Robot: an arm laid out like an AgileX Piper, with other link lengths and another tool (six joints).
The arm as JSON. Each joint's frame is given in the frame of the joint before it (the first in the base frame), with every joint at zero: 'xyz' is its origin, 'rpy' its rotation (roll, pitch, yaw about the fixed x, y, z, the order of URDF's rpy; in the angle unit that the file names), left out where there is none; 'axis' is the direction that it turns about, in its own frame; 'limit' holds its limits. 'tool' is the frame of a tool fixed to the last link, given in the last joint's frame.
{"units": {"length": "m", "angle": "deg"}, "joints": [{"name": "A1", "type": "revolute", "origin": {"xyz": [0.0, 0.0, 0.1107], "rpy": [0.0, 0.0, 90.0]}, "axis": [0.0, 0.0, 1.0], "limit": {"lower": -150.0, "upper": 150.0}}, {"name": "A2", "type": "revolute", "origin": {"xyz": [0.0, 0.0, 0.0], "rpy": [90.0, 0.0, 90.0]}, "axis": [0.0, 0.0, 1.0], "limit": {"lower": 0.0, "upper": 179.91}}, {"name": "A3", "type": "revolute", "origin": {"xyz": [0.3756, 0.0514, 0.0], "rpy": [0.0, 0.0, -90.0]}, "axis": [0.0, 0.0, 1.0], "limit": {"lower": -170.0, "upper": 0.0}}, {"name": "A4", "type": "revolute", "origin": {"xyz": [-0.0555, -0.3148, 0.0], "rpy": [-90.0, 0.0, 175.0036]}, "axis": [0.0, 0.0, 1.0], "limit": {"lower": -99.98, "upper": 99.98}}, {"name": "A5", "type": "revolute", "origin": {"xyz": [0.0, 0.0, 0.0], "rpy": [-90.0, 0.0, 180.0]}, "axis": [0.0, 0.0, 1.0], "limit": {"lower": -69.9, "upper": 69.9}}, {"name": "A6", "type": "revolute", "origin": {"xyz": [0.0, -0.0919, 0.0], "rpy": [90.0, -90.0, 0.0]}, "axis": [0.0, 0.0, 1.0], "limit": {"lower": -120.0, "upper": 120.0}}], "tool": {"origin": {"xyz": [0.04, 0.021, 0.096], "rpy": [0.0, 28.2, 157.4]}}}
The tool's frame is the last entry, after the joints.
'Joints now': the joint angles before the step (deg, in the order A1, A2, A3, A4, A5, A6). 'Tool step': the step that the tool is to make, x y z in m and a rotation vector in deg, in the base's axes. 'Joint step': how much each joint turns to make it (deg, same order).
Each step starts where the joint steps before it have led.
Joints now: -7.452, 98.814, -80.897, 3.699, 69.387, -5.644
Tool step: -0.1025, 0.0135, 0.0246, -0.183, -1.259, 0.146
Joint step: 0.006, -16.592, 15.180, -0.001, 0.148, -0.132
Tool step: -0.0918, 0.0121, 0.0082, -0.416, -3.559, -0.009
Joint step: -0.011, -16.141, 12.577, 0.052, -0.018, -0.013
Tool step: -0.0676, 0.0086, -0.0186, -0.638, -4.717, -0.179
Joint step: 0.008, -13.682, 11.663, -0.002, -2.747, 0.010
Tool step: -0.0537, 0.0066, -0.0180, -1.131, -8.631, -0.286
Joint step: 0.016, -14.978, 9.786, -0.020, -3.525, 0.080
